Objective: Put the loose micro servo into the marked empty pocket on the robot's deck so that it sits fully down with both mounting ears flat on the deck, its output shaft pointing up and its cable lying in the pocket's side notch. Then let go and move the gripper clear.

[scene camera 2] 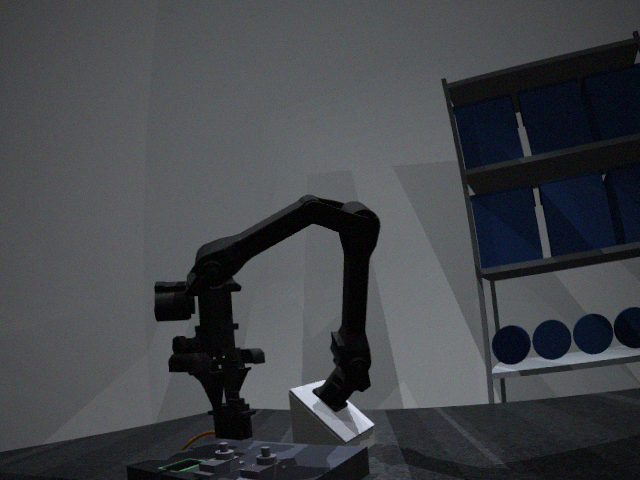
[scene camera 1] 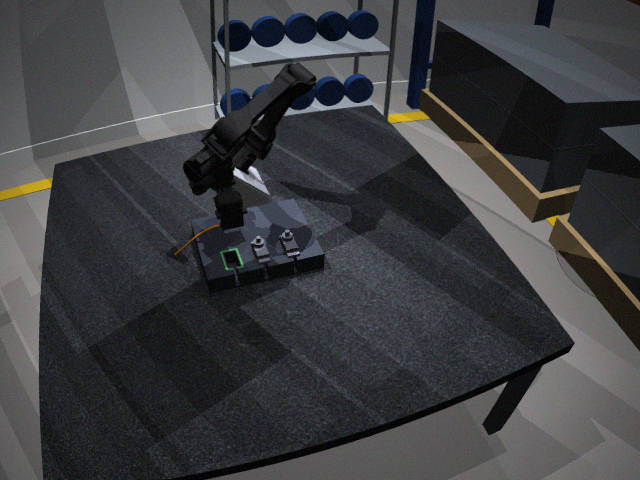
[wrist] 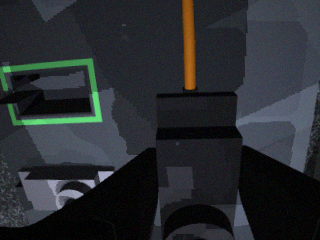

Labels:
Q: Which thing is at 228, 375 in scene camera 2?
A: The gripper.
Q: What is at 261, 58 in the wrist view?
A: A robot deck.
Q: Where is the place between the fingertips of the gripper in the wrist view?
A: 196, 157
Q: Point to a micro servo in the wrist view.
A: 198, 147

